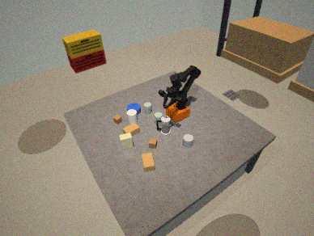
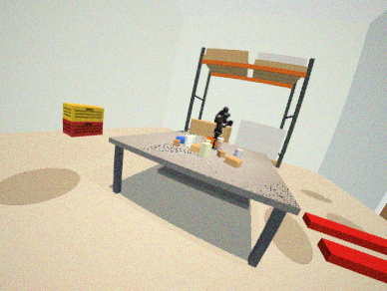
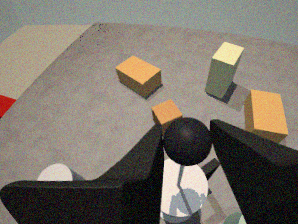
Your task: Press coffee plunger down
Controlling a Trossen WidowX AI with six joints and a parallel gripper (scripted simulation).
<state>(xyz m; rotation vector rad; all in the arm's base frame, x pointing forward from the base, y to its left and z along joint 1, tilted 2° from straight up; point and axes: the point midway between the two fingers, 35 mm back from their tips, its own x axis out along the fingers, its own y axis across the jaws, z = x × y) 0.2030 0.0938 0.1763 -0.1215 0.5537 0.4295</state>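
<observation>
Now: gripper tip 10 mm short of the coffee press, 10 mm to the left of it and 130 mm above it. The rest, counted from my gripper tip: blue disc 90 mm ahead, 370 mm to the right, 230 mm below.
</observation>
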